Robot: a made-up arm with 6 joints. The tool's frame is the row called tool. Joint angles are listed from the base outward.
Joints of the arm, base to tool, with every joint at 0 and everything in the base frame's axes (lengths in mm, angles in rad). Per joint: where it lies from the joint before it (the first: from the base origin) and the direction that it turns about. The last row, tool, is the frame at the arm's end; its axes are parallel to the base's.
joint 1: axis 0 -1 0 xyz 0 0 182
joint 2: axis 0 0 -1 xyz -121 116 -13
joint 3: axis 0 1 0 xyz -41 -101 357
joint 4: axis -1 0 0 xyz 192 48 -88
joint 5: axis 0 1 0 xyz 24 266 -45
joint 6: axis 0 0 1 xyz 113 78 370
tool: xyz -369 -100 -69
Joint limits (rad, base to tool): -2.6..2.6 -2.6..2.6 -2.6..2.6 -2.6..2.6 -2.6..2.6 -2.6..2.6
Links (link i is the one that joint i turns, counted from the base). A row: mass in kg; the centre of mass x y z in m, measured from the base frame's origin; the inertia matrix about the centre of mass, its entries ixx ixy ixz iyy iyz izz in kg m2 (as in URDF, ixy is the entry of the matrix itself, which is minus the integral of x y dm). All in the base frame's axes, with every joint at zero. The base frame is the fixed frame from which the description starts. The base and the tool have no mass.
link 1: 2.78; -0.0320 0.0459 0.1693; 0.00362 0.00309 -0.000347 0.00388 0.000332 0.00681
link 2: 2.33; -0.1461 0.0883 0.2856; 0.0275 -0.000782 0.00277 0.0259 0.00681 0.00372
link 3: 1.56; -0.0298 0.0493 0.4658; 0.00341 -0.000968 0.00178 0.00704 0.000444 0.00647
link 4: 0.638; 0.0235 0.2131 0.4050; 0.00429 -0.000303 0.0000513 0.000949 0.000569 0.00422
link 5: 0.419; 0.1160 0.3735 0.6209; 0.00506 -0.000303 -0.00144 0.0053 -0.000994 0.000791
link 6: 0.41; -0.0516 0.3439 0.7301; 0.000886 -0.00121 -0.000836 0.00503 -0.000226 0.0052
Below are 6 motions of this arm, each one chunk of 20 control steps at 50 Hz.
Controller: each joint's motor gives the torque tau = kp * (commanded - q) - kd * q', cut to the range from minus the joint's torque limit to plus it. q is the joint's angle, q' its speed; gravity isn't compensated. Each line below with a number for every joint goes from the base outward.
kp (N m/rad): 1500 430 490 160 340 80
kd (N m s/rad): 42 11 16 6.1 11 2.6
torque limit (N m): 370 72 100 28 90 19
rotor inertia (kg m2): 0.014 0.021 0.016 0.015 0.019 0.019
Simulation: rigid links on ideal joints. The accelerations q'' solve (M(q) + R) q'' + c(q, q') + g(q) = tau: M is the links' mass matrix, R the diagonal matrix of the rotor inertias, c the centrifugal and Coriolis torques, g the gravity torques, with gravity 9.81 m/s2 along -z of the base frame. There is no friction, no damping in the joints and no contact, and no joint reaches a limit. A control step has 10 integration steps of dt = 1/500 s. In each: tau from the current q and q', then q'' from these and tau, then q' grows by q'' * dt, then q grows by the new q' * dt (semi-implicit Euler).
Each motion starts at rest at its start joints. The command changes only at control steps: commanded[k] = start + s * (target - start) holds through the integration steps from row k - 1 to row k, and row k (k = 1, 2, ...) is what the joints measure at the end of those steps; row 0 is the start. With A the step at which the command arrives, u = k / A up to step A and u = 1 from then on. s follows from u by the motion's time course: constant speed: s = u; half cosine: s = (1 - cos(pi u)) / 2; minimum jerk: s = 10 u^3 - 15 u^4 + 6 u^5; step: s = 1 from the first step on.
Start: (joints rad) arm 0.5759 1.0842 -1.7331 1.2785 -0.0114 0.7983
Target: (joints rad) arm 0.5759 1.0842 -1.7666 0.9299 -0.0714 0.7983
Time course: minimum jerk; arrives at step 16
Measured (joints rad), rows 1 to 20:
1: 0.5786 1.0841 -1.7312 1.2772 -0.0136 0.7969
2: 0.5824 1.0851 -1.7303 1.2756 -0.0159 0.7945
3: 0.5853 1.0869 -1.7307 1.2725 -0.0176 0.7930
4: 0.5871 1.0889 -1.7317 1.2652 -0.0196 0.7923
5: 0.5878 1.0903 -1.7331 1.2514 -0.0227 0.7920
6: 0.5877 1.0910 -1.7351 1.2300 -0.0271 0.7916
7: 0.5873 1.0910 -1.7377 1.2009 -0.0327 0.7912
8: 0.5867 1.0901 -1.7411 1.1654 -0.0391 0.7910
9: 0.5860 1.0887 -1.7451 1.1254 -0.0460 0.7912
10: 0.5855 1.0868 -1.7495 1.0836 -0.0528 0.7918
11: 0.5852 1.0849 -1.7541 1.0426 -0.0592 0.7927
12: 0.5851 1.0829 -1.7583 1.0050 -0.0648 0.7937
13: 0.5853 1.0813 -1.7620 0.9731 -0.0693 0.7947
14: 0.5856 1.0800 -1.7650 0.9485 -0.0727 0.7956
15: 0.5859 1.0794 -1.7669 0.9317 -0.0748 0.7962
16: 0.5862 1.0794 -1.7679 0.9224 -0.0758 0.7966
17: 0.5863 1.0802 -1.7680 0.9188 -0.0763 0.7965
18: 0.5864 1.0814 -1.7676 0.9189 -0.0764 0.7961
19: 0.5863 1.0828 -1.7669 0.9207 -0.0765 0.7954
20: 0.5862 1.0838 -1.7662 0.9230 -0.0765 0.7946

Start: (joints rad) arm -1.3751 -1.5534 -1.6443 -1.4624 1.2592 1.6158
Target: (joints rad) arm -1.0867 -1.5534 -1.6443 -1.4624 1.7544 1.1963
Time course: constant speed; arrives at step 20
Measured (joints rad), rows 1 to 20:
1: -1.3742 -1.5567 -1.6442 -1.4685 1.2676 1.6038
2: -1.3700 -1.5611 -1.6441 -1.4783 1.2804 1.5819
3: -1.3616 -1.5643 -1.6443 -1.4869 1.2974 1.5566
4: -1.3496 -1.5655 -1.6446 -1.4916 1.3183 1.5326
5: -1.3348 -1.5650 -1.6449 -1.4922 1.3424 1.5116
6: -1.3183 -1.5635 -1.6451 -1.4897 1.3685 1.4931
7: -1.3012 -1.5615 -1.6450 -1.4856 1.3956 1.4760
8: -1.2843 -1.5598 -1.6448 -1.4812 1.4227 1.4588
9: -1.2680 -1.5585 -1.6445 -1.4775 1.4494 1.4408
10: -1.2526 -1.5579 -1.6442 -1.4751 1.4753 1.4215
11: -1.2378 -1.5577 -1.6440 -1.4739 1.5005 1.4011
12: -1.2236 -1.5579 -1.6440 -1.4737 1.5252 1.3797
13: -1.2096 -1.5582 -1.6440 -1.4743 1.5496 1.3579
14: -1.1957 -1.5586 -1.6442 -1.4752 1.5739 1.3360
15: -1.1816 -1.5589 -1.6443 -1.4761 1.5983 1.3143
16: -1.1673 -1.5591 -1.6445 -1.4767 1.6228 1.2929
17: -1.1529 -1.5592 -1.6446 -1.4770 1.6476 1.2718
18: -1.1383 -1.5591 -1.6447 -1.4770 1.6725 1.2510
19: -1.1236 -1.5590 -1.6447 -1.4768 1.6975 1.2304
20: -1.1089 -1.5588 -1.6447 -1.4765 1.7225 1.2099

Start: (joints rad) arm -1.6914 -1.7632 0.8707 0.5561 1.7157 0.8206
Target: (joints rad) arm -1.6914 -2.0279 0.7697 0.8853 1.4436 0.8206
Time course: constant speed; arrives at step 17
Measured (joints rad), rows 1 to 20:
1: -1.6933 -1.7715 0.8696 0.5658 1.7097 0.8261
2: -1.6941 -1.7848 0.8672 0.5829 1.6998 0.8308
3: -1.6943 -1.7996 0.8636 0.6031 1.6876 0.8332
4: -1.6942 -1.8150 0.8588 0.6240 1.6737 0.8340
5: -1.6941 -1.8304 0.8533 0.6445 1.6587 0.8338
6: -1.6941 -1.8458 0.8472 0.6642 1.6430 0.8333
7: -1.6942 -1.8612 0.8409 0.6834 1.6269 0.8326
8: -1.6943 -1.8765 0.8346 0.7024 1.6108 0.8320
9: -1.6943 -1.8919 0.8285 0.7213 1.5946 0.8316
10: -1.6944 -1.9073 0.8225 0.7403 1.5785 0.8313
11: -1.6944 -1.9227 0.8167 0.7595 1.5626 0.8312
12: -1.6944 -1.9381 0.8110 0.7788 1.5466 0.8312
13: -1.6944 -1.9535 0.8053 0.7981 1.5308 0.8312
14: -1.6944 -1.9689 0.7997 0.8175 1.5149 0.8312
15: -1.6944 -1.9843 0.7941 0.8368 1.4989 0.8312
16: -1.6944 -1.9997 0.7884 0.8562 1.4830 0.8311
17: -1.6944 -2.0151 0.7827 0.8755 1.4670 0.8310
18: -1.6945 -2.0229 0.7781 0.8879 1.4576 0.8272
19: -1.6946 -2.0257 0.7755 0.8940 1.4526 0.8251
20: -1.6946 -2.0266 0.7747 0.8969 1.4502 0.8254

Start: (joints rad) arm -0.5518 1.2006 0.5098 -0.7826 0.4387 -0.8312
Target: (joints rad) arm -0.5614 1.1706 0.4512 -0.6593 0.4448 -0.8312
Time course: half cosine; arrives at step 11
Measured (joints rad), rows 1 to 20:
1: -0.5513 1.1998 0.5116 -0.7801 0.4397 -0.8306
2: -0.5512 1.1986 0.5134 -0.7740 0.4420 -0.8302
3: -0.5518 1.1965 0.5129 -0.7650 0.4442 -0.8306
4: -0.5529 1.1933 0.5094 -0.7530 0.4459 -0.8315
5: -0.5542 1.1892 0.5033 -0.7383 0.4470 -0.8324
6: -0.5557 1.1844 0.4956 -0.7215 0.4477 -0.8333
7: -0.5574 1.1793 0.4872 -0.7033 0.4481 -0.8343
8: -0.5590 1.1741 0.4791 -0.6849 0.4485 -0.8354
9: -0.5606 1.1693 0.4720 -0.6674 0.4490 -0.8368
10: -0.5619 1.1653 0.4666 -0.6522 0.4494 -0.8384
11: -0.5629 1.1625 0.4632 -0.6405 0.4497 -0.8399
12: -0.5634 1.1611 0.4618 -0.6329 0.4502 -0.8412
13: -0.5636 1.1610 0.4615 -0.6291 0.4506 -0.8418
14: -0.5635 1.1619 0.4615 -0.6284 0.4510 -0.8416
15: -0.5631 1.1631 0.4616 -0.6298 0.4512 -0.8406
16: -0.5627 1.1644 0.4615 -0.6324 0.4511 -0.8393
17: -0.5623 1.1655 0.4613 -0.6352 0.4509 -0.8378
18: -0.5620 1.1662 0.4610 -0.6377 0.4506 -0.8365
19: -0.5618 1.1667 0.4607 -0.6395 0.4504 -0.8356
20: -0.5617 1.1668 0.4606 -0.6405 0.4503 -0.8351

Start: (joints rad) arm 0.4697 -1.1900 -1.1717 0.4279 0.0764 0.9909
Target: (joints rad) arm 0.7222 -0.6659 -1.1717 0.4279 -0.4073 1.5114
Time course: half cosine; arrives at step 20
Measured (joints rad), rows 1 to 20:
1: 0.4724 -1.1884 -1.1696 0.4274 0.0740 0.9911
2: 0.4780 -1.1835 -1.1679 0.4280 0.0676 0.9934
3: 0.4854 -1.1730 -1.1672 0.4283 0.0568 1.0002
4: 0.4943 -1.1565 -1.1672 0.4280 0.0415 1.0134
5: 0.5051 -1.1341 -1.1673 0.4275 0.0219 1.0332
6: 0.5180 -1.1065 -1.1674 0.4271 -0.0020 1.0590
7: 0.5330 -1.0746 -1.1675 0.4270 -0.0298 1.0897
8: 0.5499 -1.0391 -1.1676 0.4273 -0.0611 1.1241
9: 0.5683 -1.0010 -1.1677 0.4277 -0.0952 1.1612
10: 0.5878 -0.9613 -1.1680 0.4281 -0.1313 1.2000
11: 0.6078 -0.9208 -1.1683 0.4285 -0.1684 1.2397
12: 0.6278 -0.8806 -1.1688 0.4288 -0.2058 1.2795
13: 0.6473 -0.8416 -1.1693 0.4291 -0.2423 1.3184
14: 0.6657 -0.8047 -1.1698 0.4294 -0.2770 1.3556
15: 0.6827 -0.7709 -1.1703 0.4297 -0.3092 1.3900
16: 0.6977 -0.7409 -1.1708 0.4301 -0.3380 1.4208
17: 0.7105 -0.7155 -1.1713 0.4306 -0.3627 1.4473
18: 0.7206 -0.6954 -1.1716 0.4311 -0.3827 1.4688
19: 0.7280 -0.6811 -1.1719 0.4316 -0.3976 1.4847
20: 0.7323 -0.6730 -1.1721 0.4321 -0.4068 1.4946

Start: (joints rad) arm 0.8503 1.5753 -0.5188 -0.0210 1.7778 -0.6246
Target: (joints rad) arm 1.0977 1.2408 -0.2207 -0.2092 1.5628 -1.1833
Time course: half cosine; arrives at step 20
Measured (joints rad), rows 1 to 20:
1: 0.8539 1.5748 -0.5160 -0.0197 1.7773 -0.6258
2: 0.8598 1.5751 -0.5104 -0.0173 1.7761 -0.6285
3: 0.8671 1.5737 -0.5023 -0.0151 1.7732 -0.6351
4: 0.8763 1.5680 -0.4916 -0.0145 1.7682 -0.6481
5: 0.8875 1.5568 -0.4782 -0.0167 1.7608 -0.6683
6: 0.9004 1.5403 -0.4624 -0.0223 1.7510 -0.6956
7: 0.9149 1.5192 -0.4445 -0.0312 1.7391 -0.7293
8: 0.9308 1.4947 -0.4250 -0.0429 1.7253 -0.7678
9: 0.9480 1.4679 -0.4041 -0.0568 1.7100 -0.8098
10: 0.9662 1.4400 -0.3824 -0.0721 1.6937 -0.8537
11: 0.9849 1.4120 -0.3602 -0.0882 1.6769 -0.8982
12: 1.0036 1.3847 -0.3381 -0.1045 1.6600 -0.9422
13: 1.0220 1.3586 -0.3165 -0.1207 1.6434 -0.9846
14: 1.0396 1.3343 -0.2960 -0.1362 1.6275 -1.0245
15: 1.0557 1.3122 -0.2770 -0.1507 1.6129 -1.0612
16: 1.0701 1.2927 -0.2601 -0.1639 1.5997 -1.0938
17: 1.0823 1.2762 -0.2457 -0.1755 1.5884 -1.1217
18: 1.0920 1.2631 -0.2341 -0.1852 1.5792 -1.1442
19: 1.0990 1.2538 -0.2255 -0.1928 1.5723 -1.1607
20: 1.1031 1.2485 -0.2203 -0.1980 1.5680 -1.1709

